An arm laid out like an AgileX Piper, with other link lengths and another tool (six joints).
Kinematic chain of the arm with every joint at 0, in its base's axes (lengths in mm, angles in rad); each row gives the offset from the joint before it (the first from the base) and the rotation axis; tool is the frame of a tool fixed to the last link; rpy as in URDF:
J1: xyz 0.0 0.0 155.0 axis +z
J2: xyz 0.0 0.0 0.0 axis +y
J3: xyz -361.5 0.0 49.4 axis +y
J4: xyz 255.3 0.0 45.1 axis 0.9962 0 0.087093
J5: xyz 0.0 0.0 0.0 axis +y
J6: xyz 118.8 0.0 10.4 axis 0.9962 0 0.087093
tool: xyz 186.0 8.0 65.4 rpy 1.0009 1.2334 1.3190
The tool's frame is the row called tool.
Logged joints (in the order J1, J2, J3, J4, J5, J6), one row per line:
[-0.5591 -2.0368 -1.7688 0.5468 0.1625 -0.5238]
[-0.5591 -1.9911 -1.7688 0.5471 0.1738 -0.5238]
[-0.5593 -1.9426 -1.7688 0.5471 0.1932 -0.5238]
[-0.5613 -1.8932 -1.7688 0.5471 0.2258 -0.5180]
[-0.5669 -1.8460 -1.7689 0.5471 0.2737 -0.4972]
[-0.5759 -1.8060 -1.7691 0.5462 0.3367 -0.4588]
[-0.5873 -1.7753 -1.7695 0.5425 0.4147 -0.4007]
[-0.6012 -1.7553 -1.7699 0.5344 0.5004 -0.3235]
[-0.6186 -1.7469 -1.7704 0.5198 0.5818 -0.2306]
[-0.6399 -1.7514 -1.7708 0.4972 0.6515 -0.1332]
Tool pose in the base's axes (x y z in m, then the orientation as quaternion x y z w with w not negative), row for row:
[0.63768 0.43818 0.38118 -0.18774 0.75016 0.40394 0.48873]
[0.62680 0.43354 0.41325 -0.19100 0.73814 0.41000 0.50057]
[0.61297 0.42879 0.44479 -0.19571 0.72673 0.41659 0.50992]
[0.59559 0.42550 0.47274 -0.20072 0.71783 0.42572 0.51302]
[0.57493 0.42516 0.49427 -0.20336 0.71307 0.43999 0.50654]
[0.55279 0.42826 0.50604 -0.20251 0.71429 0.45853 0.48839]
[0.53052 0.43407 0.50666 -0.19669 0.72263 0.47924 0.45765]
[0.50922 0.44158 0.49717 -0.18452 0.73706 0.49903 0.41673]
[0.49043 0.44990 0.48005 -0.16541 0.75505 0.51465 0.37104]
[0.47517 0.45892 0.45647 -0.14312 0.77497 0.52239 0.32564]
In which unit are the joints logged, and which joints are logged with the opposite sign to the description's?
The joints are logged in radians. Opposite sign: J1, J2.
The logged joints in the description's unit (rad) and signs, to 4 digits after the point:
[0.5591 2.0368 -1.7688 0.5468 0.1625 -0.5238]
[0.5591 1.9911 -1.7688 0.5471 0.1738 -0.5238]
[0.5593 1.9426 -1.7688 0.5471 0.1932 -0.5238]
[0.5613 1.8932 -1.7688 0.5471 0.2258 -0.5180]
[0.5669 1.8460 -1.7689 0.5471 0.2737 -0.4972]
[0.5759 1.8060 -1.7691 0.5462 0.3367 -0.4588]
[0.5873 1.7753 -1.7695 0.5425 0.4147 -0.4007]
[0.6012 1.7553 -1.7699 0.5344 0.5004 -0.3235]
[0.6186 1.7469 -1.7704 0.5198 0.5818 -0.2306]
[0.6399 1.7514 -1.7708 0.4972 0.6515 -0.1332]

